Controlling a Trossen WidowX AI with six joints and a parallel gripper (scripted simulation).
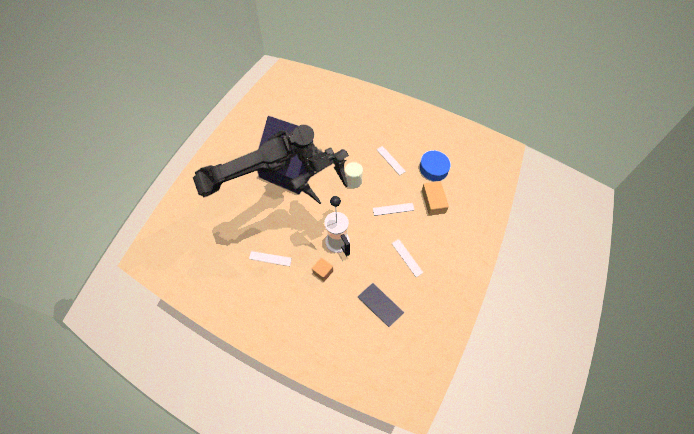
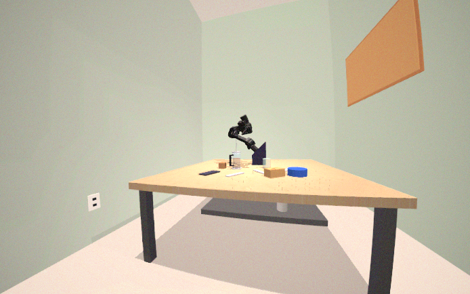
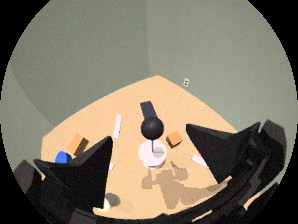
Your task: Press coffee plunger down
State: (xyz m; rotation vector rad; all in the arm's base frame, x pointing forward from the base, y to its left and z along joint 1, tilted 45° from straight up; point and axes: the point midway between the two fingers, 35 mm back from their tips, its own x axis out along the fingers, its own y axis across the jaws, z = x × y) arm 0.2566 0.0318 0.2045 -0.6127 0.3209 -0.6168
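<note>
Now: gripper tip 2 cm short of the coffee press, 2 cm to the left of it and 15 cm above it. Also, from my gripper tip: small cube (2 cm ahead, 13 cm to the right, 26 cm below); dark slab (24 cm ahead, 15 cm to the right, 28 cm below); orange block (26 cm ahead, 29 cm to the left, 26 cm below).
</note>
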